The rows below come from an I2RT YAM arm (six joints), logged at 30 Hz.
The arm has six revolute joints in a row. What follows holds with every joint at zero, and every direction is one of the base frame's.
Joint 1 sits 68.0 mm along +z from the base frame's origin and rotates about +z.
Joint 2 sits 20.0 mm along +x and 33.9 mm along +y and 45.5 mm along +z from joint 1 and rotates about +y.
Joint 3 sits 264.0 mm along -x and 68.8 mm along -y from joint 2 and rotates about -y.
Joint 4 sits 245.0 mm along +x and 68.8 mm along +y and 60.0 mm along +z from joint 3 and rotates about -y.
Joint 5 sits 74.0 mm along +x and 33.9 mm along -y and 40.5 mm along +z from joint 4 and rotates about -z.
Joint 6 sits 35.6 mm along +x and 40.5 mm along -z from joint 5 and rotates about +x.
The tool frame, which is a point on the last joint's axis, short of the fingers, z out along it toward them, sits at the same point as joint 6; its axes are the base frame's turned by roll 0.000, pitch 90.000 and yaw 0.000 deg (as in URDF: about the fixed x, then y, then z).
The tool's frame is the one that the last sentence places.
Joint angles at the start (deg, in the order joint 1, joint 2, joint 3, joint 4, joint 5, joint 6):
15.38, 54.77, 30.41, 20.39, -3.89, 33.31
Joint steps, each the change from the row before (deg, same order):
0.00, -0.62, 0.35, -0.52, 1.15, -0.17
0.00, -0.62, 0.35, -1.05, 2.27, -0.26
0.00, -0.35, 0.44, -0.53, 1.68, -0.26
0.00, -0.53, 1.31, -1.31, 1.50, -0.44
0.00, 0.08, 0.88, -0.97, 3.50, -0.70
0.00, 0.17, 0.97, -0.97, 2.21, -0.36
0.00, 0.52, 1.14, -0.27, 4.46, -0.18
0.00, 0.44, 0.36, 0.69, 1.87, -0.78
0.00, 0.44, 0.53, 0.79, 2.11, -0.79
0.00, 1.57, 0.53, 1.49, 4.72, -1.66
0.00, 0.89, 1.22, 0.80, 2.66, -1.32
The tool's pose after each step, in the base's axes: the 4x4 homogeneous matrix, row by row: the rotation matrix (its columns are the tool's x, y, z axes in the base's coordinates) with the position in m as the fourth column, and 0 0 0 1 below. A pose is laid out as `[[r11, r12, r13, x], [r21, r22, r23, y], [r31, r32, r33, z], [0, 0, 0, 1]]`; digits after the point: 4 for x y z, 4 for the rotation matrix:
[[-0.2195, -0.2280, 0.9486, 0.2150], [0.5060, 0.8047, 0.3105, 0.0609], [-0.8342, 0.5481, -0.0613, 0.2786], [0, 0, 0, 1]]
[[-0.1991, -0.1965, 0.9601, 0.2138], [0.5083, 0.8169, 0.2726, 0.0591], [-0.8379, 0.5422, -0.0628, 0.2809], [0, 0, 0, 1]]
[[-0.1793, -0.1759, 0.9679, 0.2133], [0.5096, 0.8250, 0.2443, 0.0579], [-0.8415, 0.5371, -0.0582, 0.2839], [0, 0, 0, 1]]
[[-0.1569, -0.1605, 0.9745, 0.2127], [0.5086, 0.8327, 0.2190, 0.0568], [-0.8466, 0.5300, -0.0490, 0.2915], [0, 0, 0, 1]]
[[-0.1260, -0.1099, 0.9859, 0.2137], [0.5037, 0.8491, 0.1590, 0.0548], [-0.8546, 0.5167, -0.0517, 0.2949], [0, 0, 0, 1]]
[[-0.1081, -0.0765, 0.9912, 0.2147], [0.5005, 0.8573, 0.1208, 0.0537], [-0.8590, 0.5092, -0.0544, 0.2986], [0, 0, 0, 1]]
[[-0.0630, -0.0134, 0.9979, 0.2170], [0.5025, 0.8635, 0.0433, 0.0515], [-0.8623, 0.5042, -0.0476, 0.3034], [0, 0, 0, 1]]
[[-0.0375, 0.0088, 0.9993, 0.2187], [0.4936, 0.8696, 0.0108, 0.0508], [-0.8689, 0.4936, -0.0370, 0.3054], [0, 0, 0, 1]]
[[-0.0066, 0.0333, 0.9994, 0.2203], [0.4850, 0.8741, -0.0259, 0.0499], [-0.8745, 0.4845, -0.0219, 0.3087], [0, 0, 0, 1]]
[[0.0374, 0.1023, 0.9940, 0.2255], [0.4587, 0.8820, -0.1080, 0.0485], [-0.8878, 0.4601, -0.0140, 0.3091], [0, 0, 0, 1]]
[[0.0725, 0.1359, 0.9881, 0.2287], [0.4403, 0.8845, -0.1540, 0.0478], [-0.8949, 0.4462, 0.0043, 0.3150], [0, 0, 0, 1]]

